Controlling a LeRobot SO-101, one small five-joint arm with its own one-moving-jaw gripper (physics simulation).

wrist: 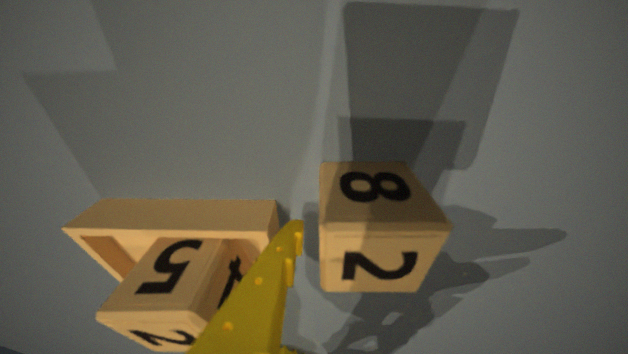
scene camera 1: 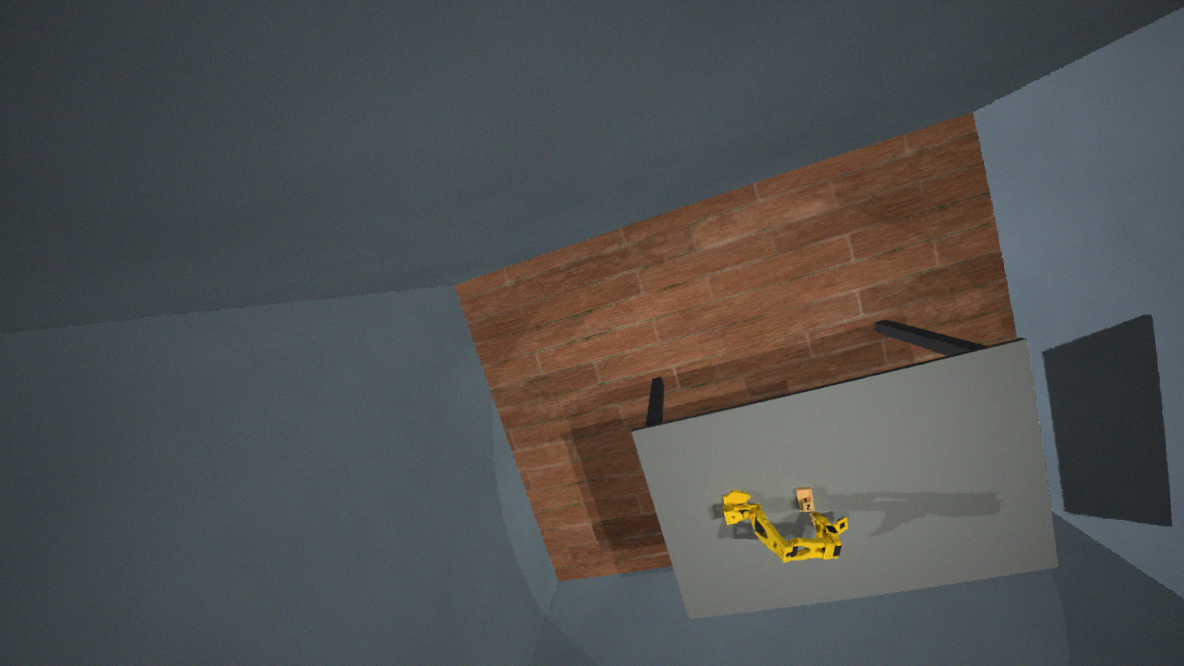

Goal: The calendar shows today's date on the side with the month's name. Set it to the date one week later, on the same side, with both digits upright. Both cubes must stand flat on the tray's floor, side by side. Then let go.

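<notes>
A wooden tray (wrist: pixel 185 215) is at the lower left of the wrist view. A cube (wrist: pixel 162 275) is at it, showing 5, 2 and a partly hidden digit; whether it stands flat is unclear. A second cube (wrist: pixel 385 225), showing 8 and 2, is outside the tray, to its right, apart from it. My gripper (wrist: pixel 306 225) (scene camera 1: pixel 812 515) is open: one notched jaw shows, its tip between the tray and the second cube, and the other jaw is out of the wrist picture. The wooden calendar (scene camera 1: pixel 804 499) is small in the scene view, its parts hard to separate.
The grey table (scene camera 1: pixel 910 430) carries the yellow arm (scene camera 1: pixel 784 548), which bends around the near side of the calendar. Shadows of the arm and cubes fall across the table. The table's left edge is beyond the arm's base (scene camera 1: pixel 735 506).
</notes>
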